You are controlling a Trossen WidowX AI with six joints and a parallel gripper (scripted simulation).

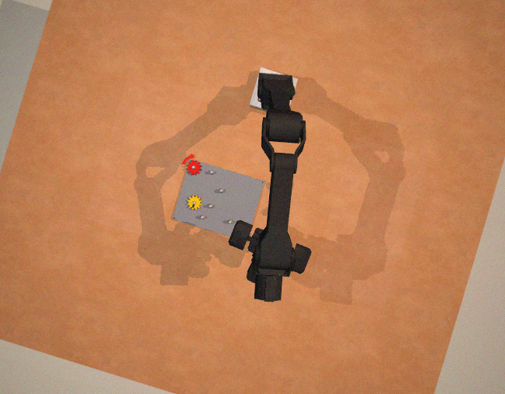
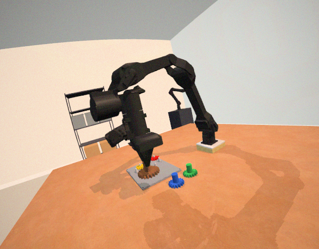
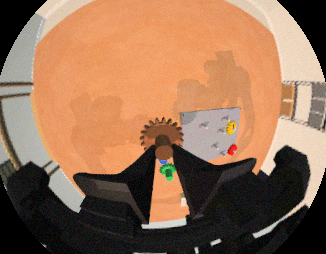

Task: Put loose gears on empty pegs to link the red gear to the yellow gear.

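Now: gripper tip 15 cm past the red gear, 24 cm to the left of it and 9 cm above it. From my gripper tip the other things lie so: blue gear 8 cm behind, 1 cm to the left, 9 cm below; brown gear 1 cm below; green gear 15 cm behind, 9 cm below.
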